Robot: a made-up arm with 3 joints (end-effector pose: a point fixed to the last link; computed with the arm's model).
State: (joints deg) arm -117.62 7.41 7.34
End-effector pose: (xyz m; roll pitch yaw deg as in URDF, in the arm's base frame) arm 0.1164 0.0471 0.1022 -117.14 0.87 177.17
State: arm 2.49 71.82 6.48
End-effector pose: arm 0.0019 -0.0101 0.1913 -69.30 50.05 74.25
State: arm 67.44 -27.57 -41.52
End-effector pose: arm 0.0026 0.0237 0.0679 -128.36 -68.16 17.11
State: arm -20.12 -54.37 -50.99
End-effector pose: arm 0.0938 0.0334 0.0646 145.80 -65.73 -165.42
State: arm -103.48 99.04 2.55
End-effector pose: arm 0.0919 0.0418 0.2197 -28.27 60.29 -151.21
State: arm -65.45 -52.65 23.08
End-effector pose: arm 0.0910 0.0644 0.0669 -162.75 -32.82 136.62
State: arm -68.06 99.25 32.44
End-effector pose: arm 0.0795 0.0182 0.2194 -1.35 53.68 -138.42
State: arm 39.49 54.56 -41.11
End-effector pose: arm -0.0355 0.0294 0.1644 -73.59 4.59 -0.65
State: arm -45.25 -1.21 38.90
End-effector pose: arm 0.0687 -0.0144 0.0954 -138.09 20.99 99.99
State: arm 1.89 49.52 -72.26
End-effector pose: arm -0.0099 -0.0143 0.1550 -56.40 -17.16 15.45
